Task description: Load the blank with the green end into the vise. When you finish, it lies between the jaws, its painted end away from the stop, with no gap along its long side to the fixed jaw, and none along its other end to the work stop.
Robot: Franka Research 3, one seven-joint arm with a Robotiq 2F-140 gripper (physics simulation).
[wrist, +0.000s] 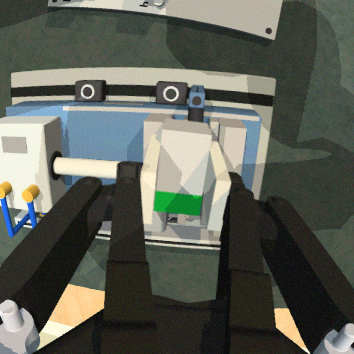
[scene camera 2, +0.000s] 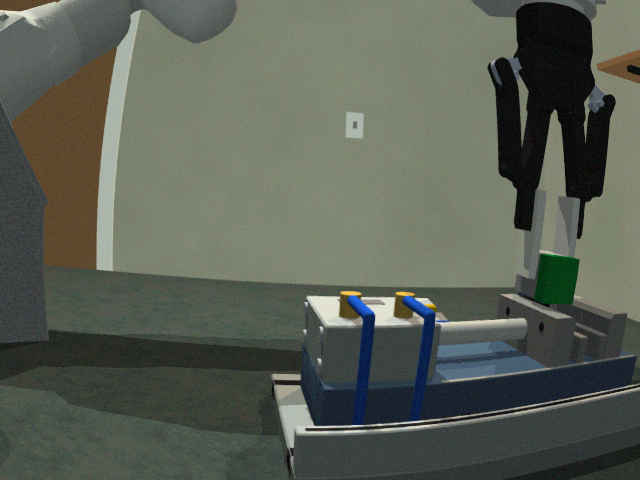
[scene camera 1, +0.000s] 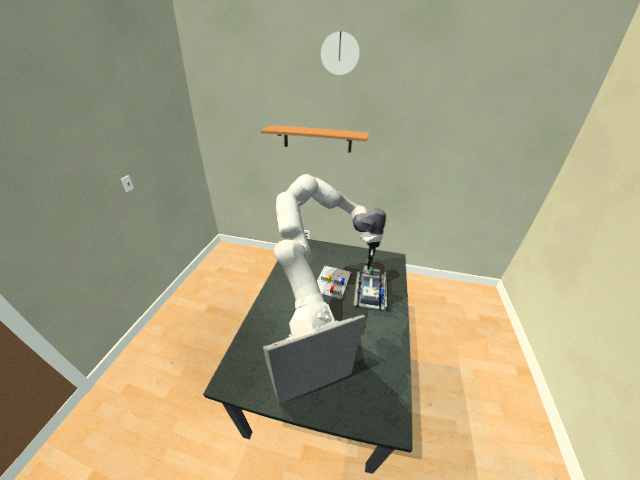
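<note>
The blank with the green end (scene camera 1: 372, 270) (scene camera 2: 557, 279) (wrist: 178, 202) is held level by my gripper (scene camera 1: 369, 267) (scene camera 2: 549, 253) (wrist: 182, 156), whose pale fingers are shut on its long sides. It hangs over the jaw end of the vise (scene camera 2: 465, 395) (wrist: 100, 132), its underside near the height of the jaw tops. In the scene camera 2 view the moving jaw (scene camera 2: 555, 330) is on the left and the fixed jaw (scene camera 2: 614, 333) on the right. In the wrist view the green end faces away from the blue-topped work stop (wrist: 197, 97). The gap beneath the blank is largely hidden.
The vise's white block (scene camera 2: 379, 351) (wrist: 30, 160) carries blue hoses on yellow fittings. A pale plate (scene camera 1: 326, 270) (wrist: 225, 15) with other blanks in scene camera 1 lies beside the vise. A large grey panel (scene camera 1: 315, 361) (scene camera 2: 23, 258) stands near the arm's base.
</note>
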